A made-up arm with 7 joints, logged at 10 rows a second.
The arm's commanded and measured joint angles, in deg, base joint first. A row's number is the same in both.
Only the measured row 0 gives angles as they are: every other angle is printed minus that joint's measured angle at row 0.
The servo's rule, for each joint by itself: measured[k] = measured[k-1] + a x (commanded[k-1-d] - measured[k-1]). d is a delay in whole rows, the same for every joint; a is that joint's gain. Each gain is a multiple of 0.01, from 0.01 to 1. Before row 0 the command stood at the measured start. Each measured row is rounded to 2 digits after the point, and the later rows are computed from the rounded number. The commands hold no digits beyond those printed.
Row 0, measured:
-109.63 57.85 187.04 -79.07 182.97 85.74 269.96
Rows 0 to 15, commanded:
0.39 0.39 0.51 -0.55 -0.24 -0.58 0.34
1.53 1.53 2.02 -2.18 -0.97 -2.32 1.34
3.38 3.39 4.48 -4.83 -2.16 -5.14 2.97
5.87 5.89 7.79 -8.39 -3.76 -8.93 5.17
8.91 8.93 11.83 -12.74 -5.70 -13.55 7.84
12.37 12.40 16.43 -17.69 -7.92 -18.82 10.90
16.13 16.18 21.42 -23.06 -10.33 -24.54 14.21
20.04 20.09 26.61 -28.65 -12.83 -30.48 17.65
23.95 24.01 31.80 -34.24 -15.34 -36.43 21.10
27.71 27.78 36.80 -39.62 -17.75 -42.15 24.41
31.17 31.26 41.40 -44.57 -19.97 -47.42 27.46
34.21 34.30 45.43 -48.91 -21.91 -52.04 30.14
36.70 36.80 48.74 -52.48 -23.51 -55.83 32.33
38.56 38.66 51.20 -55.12 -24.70 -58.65 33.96
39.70 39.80 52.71 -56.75 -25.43 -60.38 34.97
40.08 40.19 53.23 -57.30 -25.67 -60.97 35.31
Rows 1 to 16, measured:
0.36 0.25 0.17 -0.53 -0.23 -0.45 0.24
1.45 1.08 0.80 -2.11 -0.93 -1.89 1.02
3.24 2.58 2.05 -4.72 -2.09 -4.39 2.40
5.69 4.73 4.00 -8.24 -3.66 -7.89 4.37
8.68 7.46 6.66 -12.56 -5.58 -12.25 6.83
12.11 10.67 9.98 -17.48 -7.78 -17.31 9.72
15.85 14.25 13.87 -22.84 -10.18 -22.88 12.91
19.75 18.05 18.20 -28.42 -12.67 -28.73 16.28
23.66 21.92 22.82 -34.01 -15.18 -34.66 19.70
27.43 25.73 27.57 -39.40 -17.60 -40.43 23.04
30.91 29.32 32.27 -44.36 -19.83 -45.81 26.18
33.98 32.56 36.74 -48.73 -21.79 -50.61 28.99
36.51 35.32 40.82 -52.33 -23.41 -54.63 31.36
38.42 37.49 44.35 -55.01 -24.62 -57.73 33.21
39.61 38.99 47.19 -56.68 -25.38 -59.77 34.46
40.05 39.77 49.24 -57.28 -25.65 -60.69 35.06
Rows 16 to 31, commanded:
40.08 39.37 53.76 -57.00 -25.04 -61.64 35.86
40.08 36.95 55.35 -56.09 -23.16 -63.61 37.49
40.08 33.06 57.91 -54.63 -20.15 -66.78 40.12
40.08 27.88 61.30 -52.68 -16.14 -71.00 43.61
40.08 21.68 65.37 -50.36 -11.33 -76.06 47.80
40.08 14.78 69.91 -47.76 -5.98 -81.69 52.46
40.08 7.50 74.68 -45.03 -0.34 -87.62 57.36
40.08 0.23 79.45 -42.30 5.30 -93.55 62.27
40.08 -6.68 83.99 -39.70 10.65 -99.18 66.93
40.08 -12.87 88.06 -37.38 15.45 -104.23 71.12
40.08 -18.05 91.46 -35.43 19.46 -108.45 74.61
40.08 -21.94 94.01 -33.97 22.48 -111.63 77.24
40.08 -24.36 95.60 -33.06 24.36 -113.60 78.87
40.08 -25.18 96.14 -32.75 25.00 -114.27 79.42
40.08 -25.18 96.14 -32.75 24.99 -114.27 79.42
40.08 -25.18 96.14 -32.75 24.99 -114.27 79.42
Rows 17 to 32, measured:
40.08 39.51 50.78 -57.01 -25.08 -61.42 35.63
40.08 37.85 52.33 -56.13 -23.28 -63.11 36.95
40.08 34.74 54.23 -54.69 -20.34 -65.94 39.20
40.08 30.28 56.63 -52.76 -16.39 -69.84 42.33
40.08 24.69 59.60 -50.46 -11.63 -74.63 46.21
40.08 18.25 63.11 -47.87 -6.32 -80.07 50.65
40.08 11.26 67.04 -45.14 -0.70 -85.88 55.41
40.08 4.09 71.26 -42.41 4.94 -91.79 60.28
40.08 -2.91 75.59 -39.81 10.31 -97.48 65.00
40.08 -9.38 79.83 -37.48 15.14 -102.68 69.35
40.08 -15.02 83.78 -35.51 19.20 -107.12 73.08
40.08 -19.52 87.26 -34.03 22.28 -110.59 76.03
40.08 -22.67 90.10 -33.10 24.24 -112.91 78.05
40.08 -24.30 92.15 -32.76 24.95 -113.96 79.02
40.08 -24.87 93.51 -32.75 24.99 -114.20 79.30
40.08 -25.07 94.40 -32.75 24.99 -114.25 79.39

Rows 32 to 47, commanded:
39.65 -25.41 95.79 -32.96 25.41 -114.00 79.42
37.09 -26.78 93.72 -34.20 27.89 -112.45 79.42
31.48 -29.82 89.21 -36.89 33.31 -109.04 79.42
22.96 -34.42 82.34 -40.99 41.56 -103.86 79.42
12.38 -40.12 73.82 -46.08 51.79 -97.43 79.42
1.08 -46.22 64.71 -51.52 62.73 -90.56 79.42
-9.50 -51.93 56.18 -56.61 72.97 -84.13 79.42
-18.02 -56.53 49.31 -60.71 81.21 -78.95 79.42
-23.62 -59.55 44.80 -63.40 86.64 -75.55 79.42
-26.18 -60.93 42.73 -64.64 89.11 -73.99 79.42
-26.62 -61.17 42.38 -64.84 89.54 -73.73 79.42
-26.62 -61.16 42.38 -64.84 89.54 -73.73 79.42
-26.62 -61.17 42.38 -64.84 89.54 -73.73 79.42
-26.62 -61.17 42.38 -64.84 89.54 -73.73 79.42
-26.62 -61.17 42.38 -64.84 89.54 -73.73 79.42
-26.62 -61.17 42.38 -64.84 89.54 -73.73 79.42
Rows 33 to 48, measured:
39.68 -25.29 94.87 -32.95 25.38 -114.06 79.41
37.27 -26.26 94.48 -34.15 27.74 -112.82 79.42
31.89 -28.57 92.69 -36.78 32.98 -109.91 79.42
23.59 -32.37 89.17 -40.82 41.05 -105.25 79.42
13.16 -37.41 83.95 -45.87 51.15 -99.23 79.42
1.93 -43.14 77.41 -51.29 62.04 -92.55 79.42
-8.70 -48.85 70.19 -56.40 72.31 -86.07 79.42
-17.37 -53.84 63.09 -60.54 80.68 -80.59 79.42
-23.18 -57.55 56.87 -63.29 86.28 -76.71 79.42
-25.97 -59.75 52.06 -64.59 88.94 -74.62 79.42
-26.57 -60.67 48.77 -64.83 89.50 -73.93 79.42
-26.62 -60.99 46.60 -64.84 89.54 -73.78 79.42
-26.62 -61.11 45.17 -64.84 89.54 -73.74 79.42
-26.62 -61.15 44.22 -64.84 89.54 -73.73 79.42
-26.62 -61.16 43.59 -64.84 89.54 -73.73 79.42
-26.62 -61.17 43.18 -64.84 89.54 -73.73 79.42

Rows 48 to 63, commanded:
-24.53 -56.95 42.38 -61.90 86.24 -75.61 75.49
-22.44 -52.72 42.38 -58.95 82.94 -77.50 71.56
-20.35 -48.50 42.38 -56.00 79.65 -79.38 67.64
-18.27 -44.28 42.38 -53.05 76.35 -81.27 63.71
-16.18 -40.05 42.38 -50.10 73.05 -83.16 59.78
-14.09 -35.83 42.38 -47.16 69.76 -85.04 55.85
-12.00 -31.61 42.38 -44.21 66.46 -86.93 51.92
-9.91 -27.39 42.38 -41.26 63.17 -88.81 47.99
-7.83 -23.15 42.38 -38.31 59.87 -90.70 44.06
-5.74 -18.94 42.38 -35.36 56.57 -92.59 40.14
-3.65 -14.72 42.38 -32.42 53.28 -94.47 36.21
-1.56 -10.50 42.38 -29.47 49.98 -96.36 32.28
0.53 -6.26 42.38 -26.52 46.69 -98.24 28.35
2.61 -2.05 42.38 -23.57 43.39 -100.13 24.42
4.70 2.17 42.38 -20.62 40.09 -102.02 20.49
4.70 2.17 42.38 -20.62 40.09 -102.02 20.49
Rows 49 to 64, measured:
-24.68 -58.43 42.91 -62.02 86.44 -75.18 76.63
-22.60 -54.72 42.73 -59.07 83.15 -76.97 73.03
-20.51 -50.68 42.61 -56.12 79.86 -78.83 69.20
-18.43 -46.52 42.53 -53.17 76.56 -80.71 65.30
-16.34 -42.31 42.48 -50.22 73.26 -82.60 61.38
-14.25 -38.10 42.45 -47.28 69.97 -84.48 57.45
-12.16 -33.88 42.43 -44.33 66.67 -86.37 53.52
-10.07 -29.66 42.41 -41.38 63.38 -88.25 49.59
-7.99 -25.43 42.40 -38.43 60.08 -90.14 45.66
-5.90 -21.21 42.39 -35.48 56.78 -92.03 41.74
-3.81 -16.99 42.39 -32.54 53.49 -93.91 37.81
-1.72 -12.77 42.39 -29.59 50.19 -95.80 33.88
0.37 -8.54 42.39 -26.64 46.90 -97.68 29.95
2.45 -4.32 42.39 -23.69 43.60 -99.57 26.02
4.54 -0.10 42.39 -20.74 40.30 -101.46 22.09
4.69 1.38 42.39 -20.62 40.10 -101.89 20.95

